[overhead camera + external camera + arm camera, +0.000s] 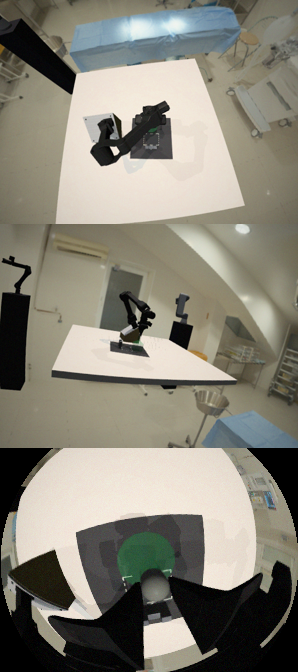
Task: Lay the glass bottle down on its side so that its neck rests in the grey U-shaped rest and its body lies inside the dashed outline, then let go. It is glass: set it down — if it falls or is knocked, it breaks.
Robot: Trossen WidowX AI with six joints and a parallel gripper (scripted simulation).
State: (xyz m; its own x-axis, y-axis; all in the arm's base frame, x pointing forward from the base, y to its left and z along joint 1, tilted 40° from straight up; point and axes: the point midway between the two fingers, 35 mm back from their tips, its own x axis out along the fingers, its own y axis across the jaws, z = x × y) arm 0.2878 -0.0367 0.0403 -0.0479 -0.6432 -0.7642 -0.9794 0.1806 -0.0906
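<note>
My gripper tip is 50 mm above the green glass bottle. Round my gripper tip: dark mat (140 mm below, 80 mm to the right, 20 mm behind).
</note>
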